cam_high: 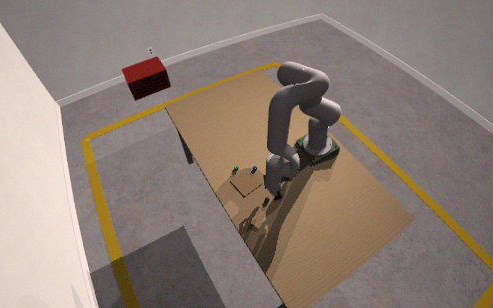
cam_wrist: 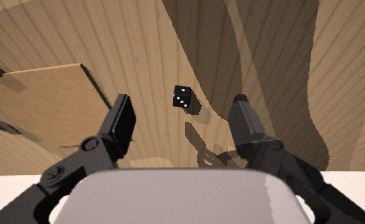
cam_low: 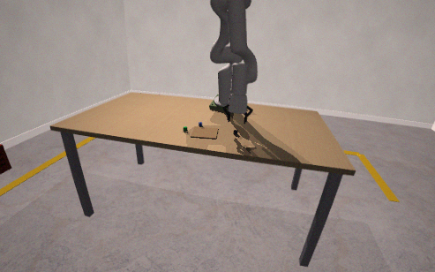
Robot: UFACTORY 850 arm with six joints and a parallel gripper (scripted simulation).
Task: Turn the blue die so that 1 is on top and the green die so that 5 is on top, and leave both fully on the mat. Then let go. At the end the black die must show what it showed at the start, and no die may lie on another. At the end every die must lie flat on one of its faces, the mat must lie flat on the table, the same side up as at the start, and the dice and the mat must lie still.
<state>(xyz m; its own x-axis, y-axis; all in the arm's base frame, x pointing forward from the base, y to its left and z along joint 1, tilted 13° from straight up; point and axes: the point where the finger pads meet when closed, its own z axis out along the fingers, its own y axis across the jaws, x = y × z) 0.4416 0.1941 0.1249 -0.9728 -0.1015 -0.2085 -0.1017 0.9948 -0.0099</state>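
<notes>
My hand is 3 cm short of the black die and 6 cm above it. Also, from my hand: mat (8 cm ahead, 16 cm to the right, 7 cm below); then green die (10 cm ahead, 28 cm to the right, 6 cm below); then blue die (1 cm behind, 22 cm to the right, 6 cm below).
</notes>
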